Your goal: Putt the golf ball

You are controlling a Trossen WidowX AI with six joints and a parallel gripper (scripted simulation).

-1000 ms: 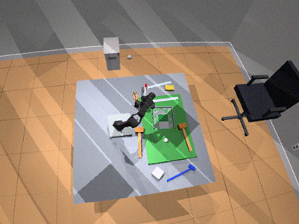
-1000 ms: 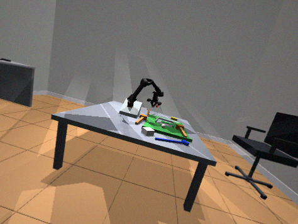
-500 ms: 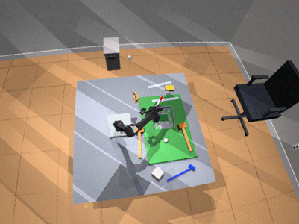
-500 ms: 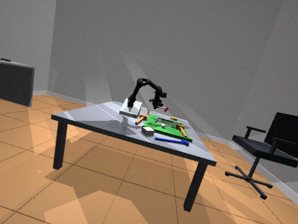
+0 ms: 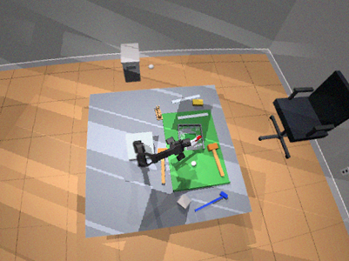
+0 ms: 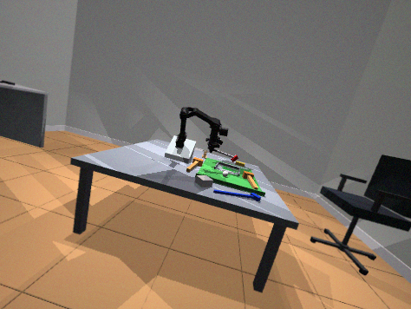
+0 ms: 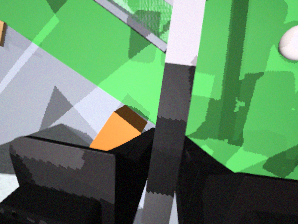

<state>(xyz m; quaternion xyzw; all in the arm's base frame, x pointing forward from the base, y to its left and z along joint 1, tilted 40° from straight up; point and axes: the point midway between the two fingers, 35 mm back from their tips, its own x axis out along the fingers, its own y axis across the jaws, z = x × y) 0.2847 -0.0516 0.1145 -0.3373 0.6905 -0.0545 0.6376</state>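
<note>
The red putter lies 110 mm ahead of my gripper tip, 50 mm to the left of it and 10 mm above it. Also, from my gripper tip: green mat (190 mm ahead, 140 mm below, 70 mm to the left); then white golf ball (150 mm ahead, 120 mm below, 90 mm to the right); then white block (380 mm to the right, 120 mm below, 20 mm ahead).
</note>
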